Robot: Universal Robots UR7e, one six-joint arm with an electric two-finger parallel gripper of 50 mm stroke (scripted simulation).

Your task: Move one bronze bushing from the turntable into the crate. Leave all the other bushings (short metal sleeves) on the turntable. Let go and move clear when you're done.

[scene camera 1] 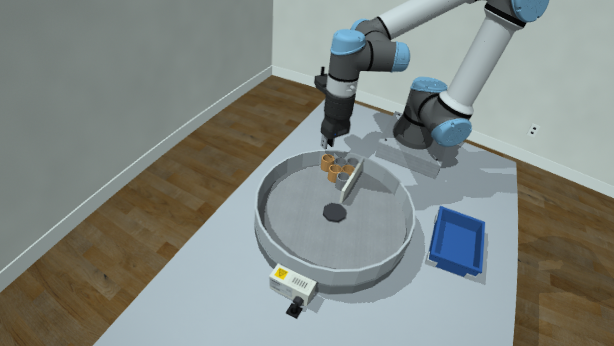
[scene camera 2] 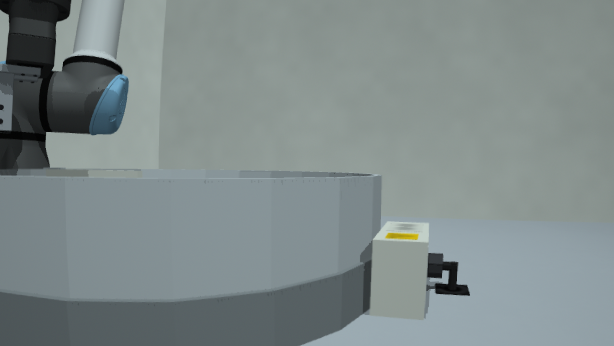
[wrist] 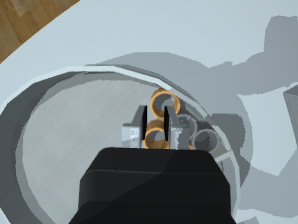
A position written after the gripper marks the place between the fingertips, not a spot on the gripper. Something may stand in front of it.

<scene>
In view: the gripper (scene camera 1: 327, 146), a blue crate (scene camera 1: 461, 237) and a grey turntable (wrist: 59, 134).
The gripper is seen too in the wrist view (wrist: 155, 116).
</scene>
